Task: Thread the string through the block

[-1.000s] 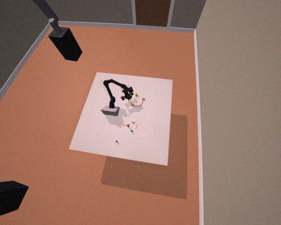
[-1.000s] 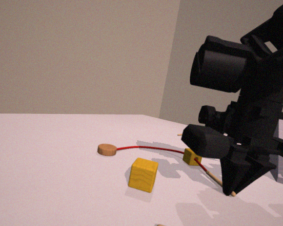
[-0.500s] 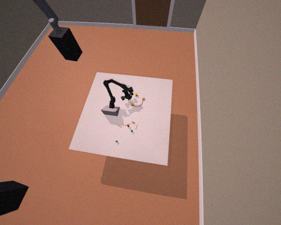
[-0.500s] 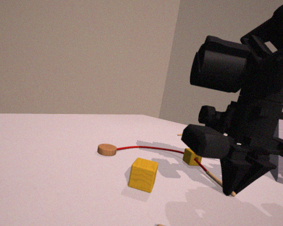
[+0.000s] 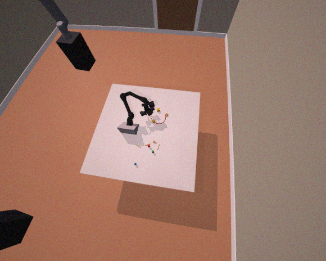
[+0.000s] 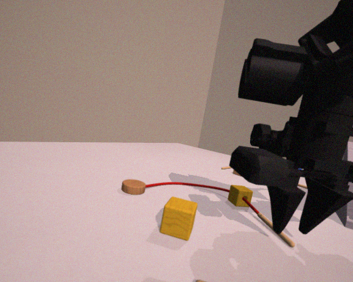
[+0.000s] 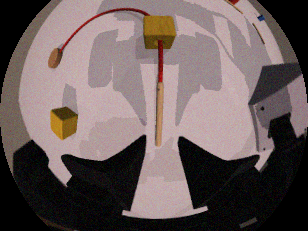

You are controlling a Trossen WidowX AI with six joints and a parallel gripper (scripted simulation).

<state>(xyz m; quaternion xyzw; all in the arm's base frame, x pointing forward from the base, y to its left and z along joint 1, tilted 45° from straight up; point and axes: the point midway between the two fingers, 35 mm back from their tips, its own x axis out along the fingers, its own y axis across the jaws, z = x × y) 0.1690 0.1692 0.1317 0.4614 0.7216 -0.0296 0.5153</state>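
Now: gripper tip 3 cm short of the thin wooden stick, 2 cm to the left of it and 1 cm above it. Also, from my gripper tip: short wooden piece 34 cm to the right, 18 cm ahead, 1 cm below; yellow block 11 cm ahead, 10 cm to the left; round wooden button 23 cm ahead, 6 cm to the left, 1 cm below.
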